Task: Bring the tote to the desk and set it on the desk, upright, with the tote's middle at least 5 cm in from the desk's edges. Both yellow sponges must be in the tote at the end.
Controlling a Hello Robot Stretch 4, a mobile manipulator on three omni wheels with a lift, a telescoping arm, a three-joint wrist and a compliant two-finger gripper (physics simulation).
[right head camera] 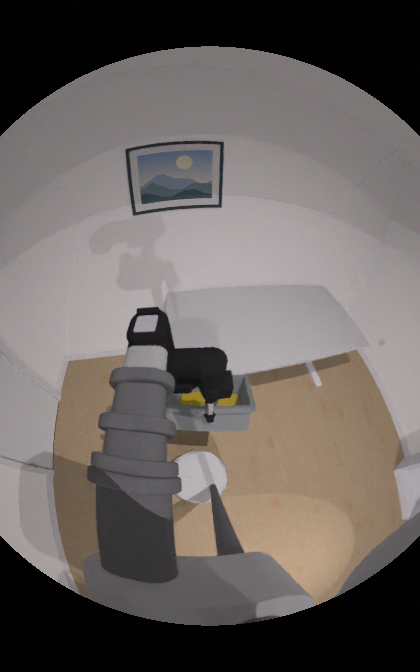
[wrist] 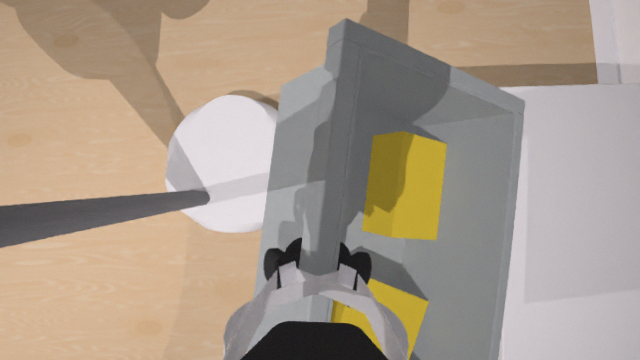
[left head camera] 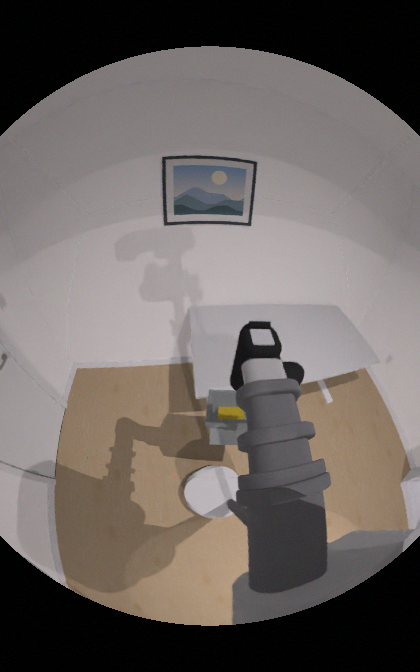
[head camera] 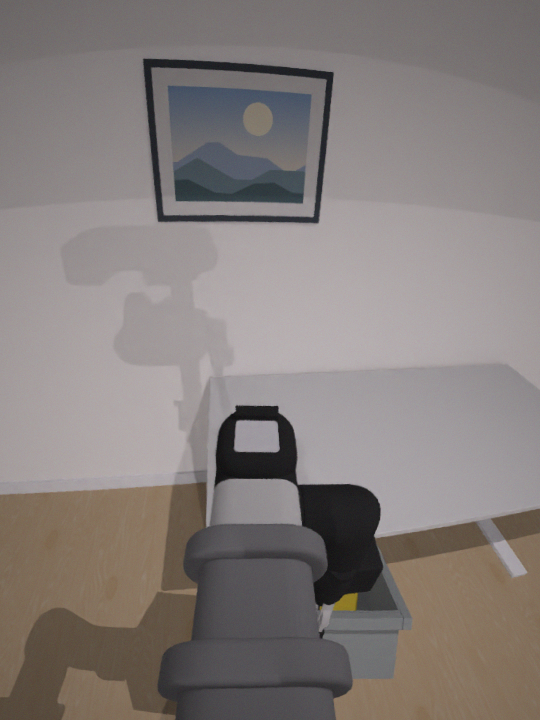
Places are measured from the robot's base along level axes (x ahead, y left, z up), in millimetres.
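Pixels of known places: gripper, fingertip midpoint: (wrist: 317,259); robot's base, link origin: (wrist: 245,167).
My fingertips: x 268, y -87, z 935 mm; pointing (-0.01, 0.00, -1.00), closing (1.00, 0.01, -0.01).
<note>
Ahead of a thing's pixels: the offset from my fingertips to its top centre. Level surfaces: height alone.
The grey tote (head camera: 372,654) (left head camera: 226,436) (right head camera: 235,421) (wrist: 295,150) hangs roughly upright above the floor, at the desk's near left edge. My gripper (head camera: 324,619) (right head camera: 210,416) (wrist: 317,259) is shut on its near long rim; the arm hides it in the left head view. One yellow sponge @(dy +55, dx +86, dz -71 mm) (left head camera: 230,413) (right head camera: 192,398) (wrist: 422,190) lies inside the tote. The second yellow sponge @(dy -70, dx +54, dz -40 mm) (head camera: 348,601) (right head camera: 228,400) (wrist: 406,307) lies in it too, partly under the gripper in the wrist view. The white desk @(dz -242 mm) (head camera: 418,430) (left head camera: 310,340) (right head camera: 270,325) (wrist: 580,200) stands beyond the tote.
My white round base (left head camera: 210,492) (right head camera: 202,477) (wrist: 225,150) is on the floor, on the near side of the tote. A desk foot (head camera: 502,549) (left head camera: 326,392) (right head camera: 314,374) sticks out at the right. The wall with a framed picture (head camera: 238,211) is behind the desk.
</note>
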